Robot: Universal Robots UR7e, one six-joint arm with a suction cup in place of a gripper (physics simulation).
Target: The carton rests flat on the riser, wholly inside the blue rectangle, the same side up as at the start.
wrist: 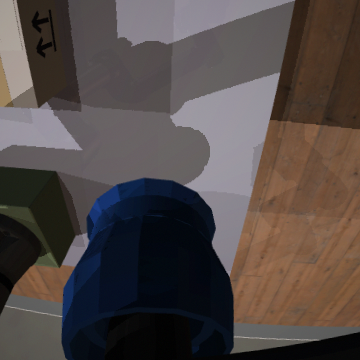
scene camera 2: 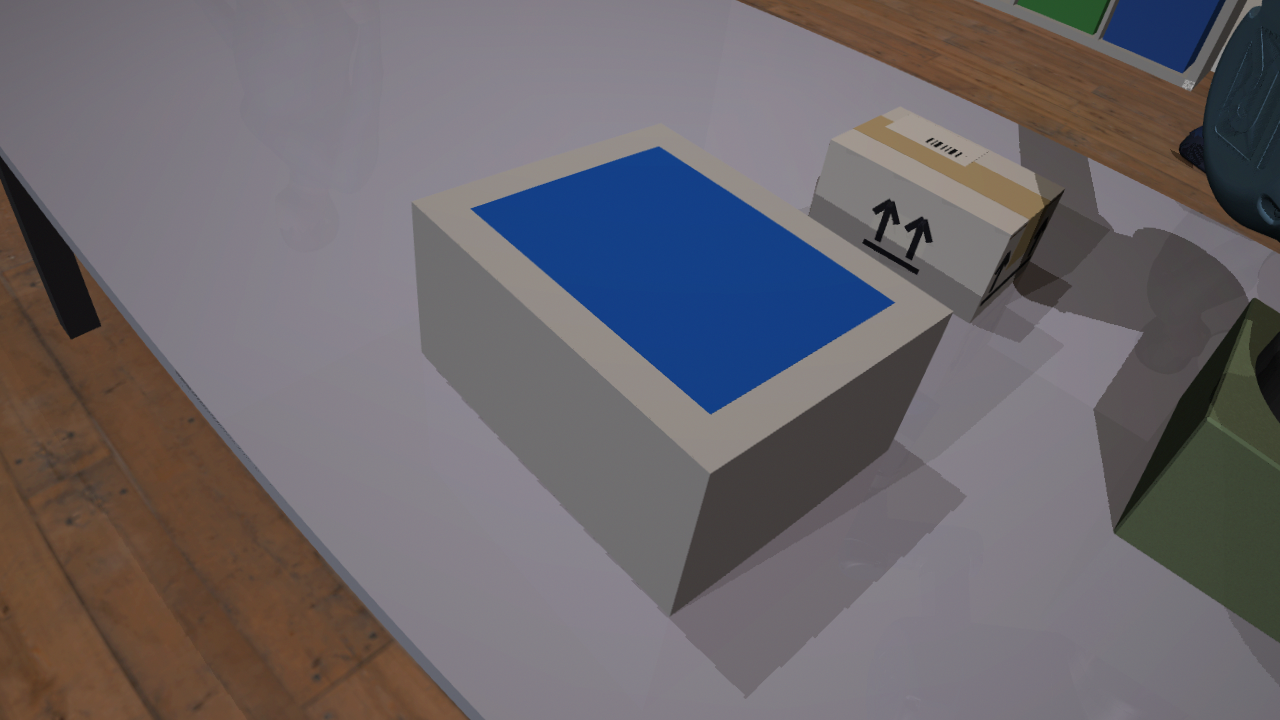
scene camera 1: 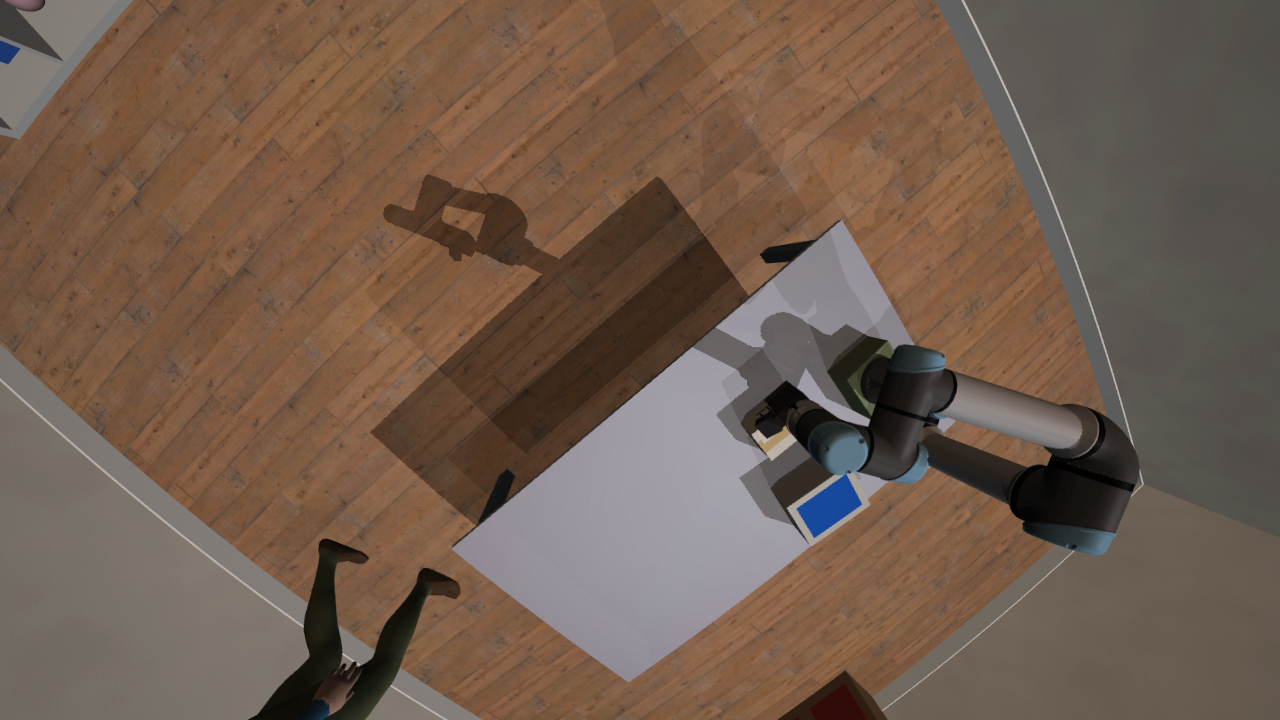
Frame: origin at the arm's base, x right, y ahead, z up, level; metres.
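Seen in the pictures: hand, tool point: (wrist: 150, 233); arm's base, link origin: (wrist: 3, 236) (scene camera 1: 880, 380).
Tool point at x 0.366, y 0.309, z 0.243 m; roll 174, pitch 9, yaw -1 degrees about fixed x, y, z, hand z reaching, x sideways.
Note:
Offsets run from my tool point to a thing's top centre. "*": to the spot under its first point. Level surfaces: height alone.
The carton {dx -0.253, dy +0.026, dz -0.257 m} (scene camera 1: 773, 443) (scene camera 2: 921, 210) (wrist: 47, 57), white with tan tape and a label on top, sits flat on the table beside the riser, its printed arrows pointing up. The riser {dx -0.575, dy +0.083, dz -0.225 m} (scene camera 1: 799, 483) (scene camera 2: 537, 420) is a pale block with a blue rectangle {* dx -0.570, dy +0.081, dz -0.225 m} (scene camera 1: 829, 505) (scene camera 2: 680, 268) on its top; nothing rests on the rectangle. My suction gripper (scene camera 1: 771, 419) (wrist: 151, 200) is open, with nothing on its blue cup. In scene camera 1 it hangs above the table and overlaps part of the carton; in the wrist view the carton lies off to the upper left. The gripper does not show in scene camera 2.
A green block (scene camera 1: 854, 371) (scene camera 2: 1203, 501) (wrist: 47, 215) stands on the table {dz -0.345 m} (scene camera 1: 617, 519) (scene camera 2: 295, 295) at the arm's base, to one side of the carton. The arm reaches over the table near the riser. A person (scene camera 1: 393, 635) is on the floor beyond the table's far end.

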